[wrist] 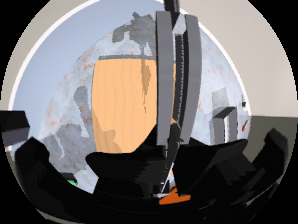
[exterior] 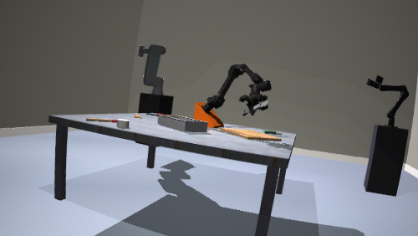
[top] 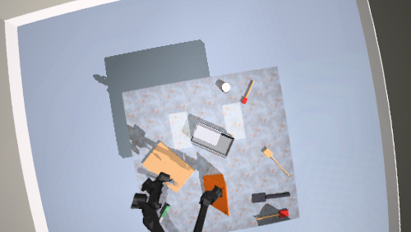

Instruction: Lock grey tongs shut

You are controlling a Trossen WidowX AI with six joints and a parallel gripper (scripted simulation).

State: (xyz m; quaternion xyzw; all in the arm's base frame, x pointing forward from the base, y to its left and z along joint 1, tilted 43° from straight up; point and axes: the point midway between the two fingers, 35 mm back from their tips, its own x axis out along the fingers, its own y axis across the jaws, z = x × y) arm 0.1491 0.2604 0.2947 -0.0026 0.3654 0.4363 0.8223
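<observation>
The wooden board is 120 mm below my gripper tip, 20 mm behind it and 10 mm to the right of it. The rest, counted from my gripper tip: black tool: 820 mm to the right, 310 mm behind, 120 mm below; then dark roasting tin: 370 mm to the right, 200 mm ahead, 100 mm below.
</observation>
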